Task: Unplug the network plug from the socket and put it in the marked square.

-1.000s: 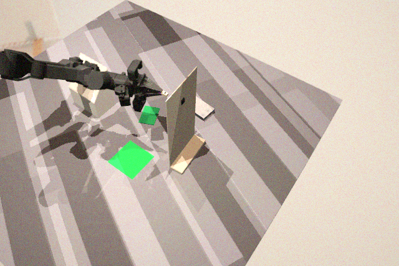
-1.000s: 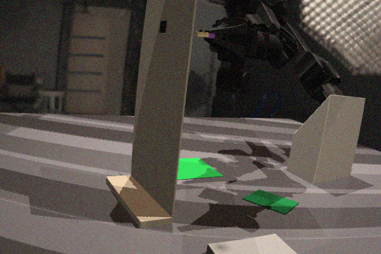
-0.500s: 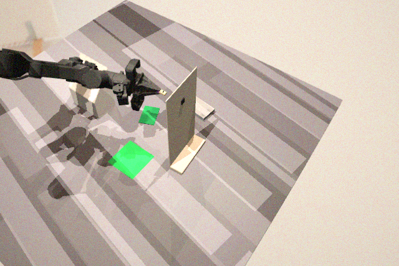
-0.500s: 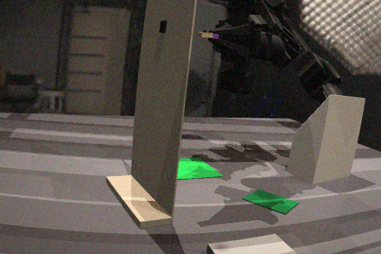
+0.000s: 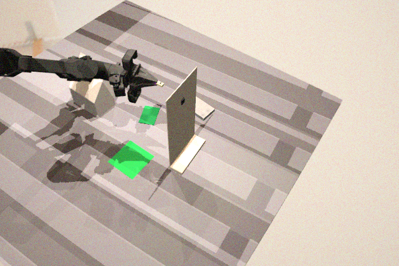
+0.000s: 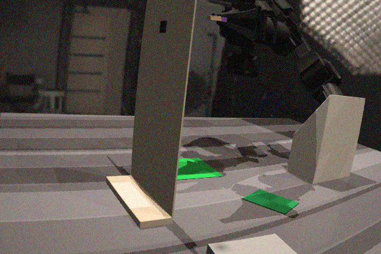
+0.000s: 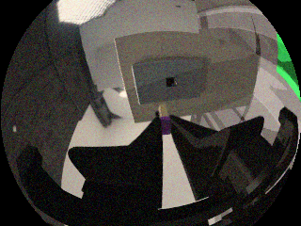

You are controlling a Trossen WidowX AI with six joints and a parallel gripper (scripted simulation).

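Right now the upright panel is 14 cm below my gripper tip, 10 cm ahead of it and 1 cm to the left of it. Round my gripper tip: flat grey slab: 30 cm below, 21 cm to the left, 1 cm ahead; network plug: 1 cm ahead.
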